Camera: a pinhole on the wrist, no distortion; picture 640 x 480 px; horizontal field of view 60.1 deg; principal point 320.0 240.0 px. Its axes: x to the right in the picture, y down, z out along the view. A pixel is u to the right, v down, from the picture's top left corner.
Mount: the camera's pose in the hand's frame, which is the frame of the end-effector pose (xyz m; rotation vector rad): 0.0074 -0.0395 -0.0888 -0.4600 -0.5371 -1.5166
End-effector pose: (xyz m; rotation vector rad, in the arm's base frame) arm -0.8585 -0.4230 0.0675 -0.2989 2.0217 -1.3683
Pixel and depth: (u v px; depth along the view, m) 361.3 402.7 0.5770
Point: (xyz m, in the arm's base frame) -0.6638 -0.6880 -0.3253
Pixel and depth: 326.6 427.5 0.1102
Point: -0.8825 -0.4349 0.0286
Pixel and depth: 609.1 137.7 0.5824
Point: -0.3950 -0.7357 -0.0593
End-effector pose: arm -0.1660 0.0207 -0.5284 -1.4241 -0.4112 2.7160
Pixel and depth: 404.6 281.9 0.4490
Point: -0.4193 -0.2086 -0.4183
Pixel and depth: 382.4 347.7 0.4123
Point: -0.4145 -0.1888 -0.4780
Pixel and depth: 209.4 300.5 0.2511
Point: -0.2367 -0.1380 -0.5408
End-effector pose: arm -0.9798 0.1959 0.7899 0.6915 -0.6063 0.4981
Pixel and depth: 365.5 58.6 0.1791
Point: -1.0765 0.1758 0.8118
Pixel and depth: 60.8 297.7 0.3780
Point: -1.1921 0.3435 1.0228
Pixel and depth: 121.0 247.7 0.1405
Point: -1.0259 0.2576 0.8257
